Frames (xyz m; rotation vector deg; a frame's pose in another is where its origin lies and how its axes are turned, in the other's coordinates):
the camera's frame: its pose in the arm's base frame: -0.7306 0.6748 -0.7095 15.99 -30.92 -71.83
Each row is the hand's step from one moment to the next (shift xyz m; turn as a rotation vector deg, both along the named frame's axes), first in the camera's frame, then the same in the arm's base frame.
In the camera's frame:
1: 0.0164 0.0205 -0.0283 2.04 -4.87 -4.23
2: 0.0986 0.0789 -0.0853 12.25 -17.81 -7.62
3: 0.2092 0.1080 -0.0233 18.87 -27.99 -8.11
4: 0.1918 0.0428 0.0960 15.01 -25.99 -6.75
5: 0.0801 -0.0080 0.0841 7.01 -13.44 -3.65
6: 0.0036 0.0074 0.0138 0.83 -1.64 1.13
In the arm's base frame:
1: 0.0353 -0.0120 -0.0101 -1.33 -3.78 -5.45
2: 0.1307 -0.0776 -0.0108 -8.03 -17.67 -12.20
3: 0.1450 -0.1683 0.0814 -14.75 -27.05 -16.00
4: 0.0246 -0.1607 0.1464 -14.64 -22.66 -14.78
5: -0.0343 -0.0709 0.0857 -7.64 -11.02 -7.95
6: -0.0005 0.0000 0.0161 -1.77 -1.18 0.35

